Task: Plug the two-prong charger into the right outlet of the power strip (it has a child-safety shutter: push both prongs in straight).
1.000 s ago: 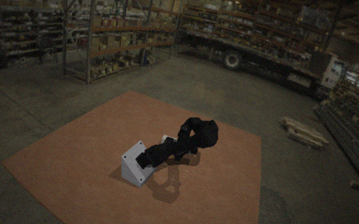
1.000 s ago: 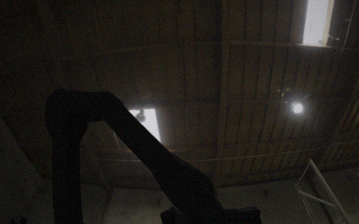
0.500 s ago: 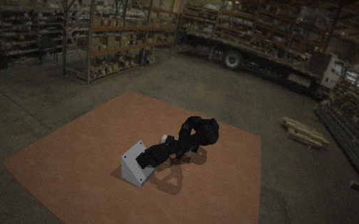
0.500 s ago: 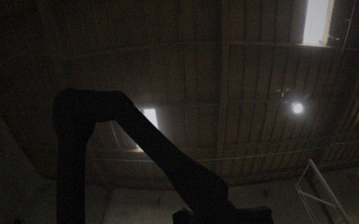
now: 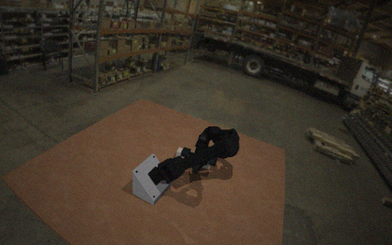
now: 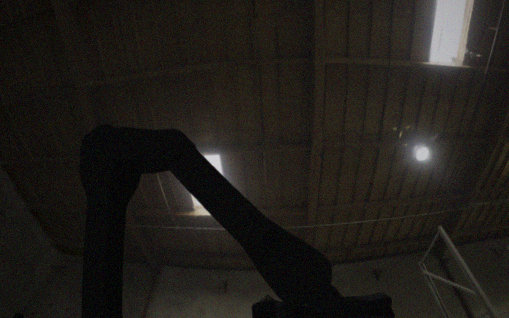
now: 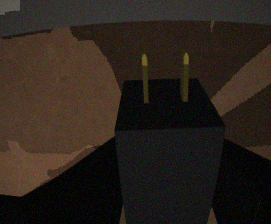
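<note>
Right now the two-prong charger is 20 mm ahead of my gripper tip and 10 mm above it.
</note>
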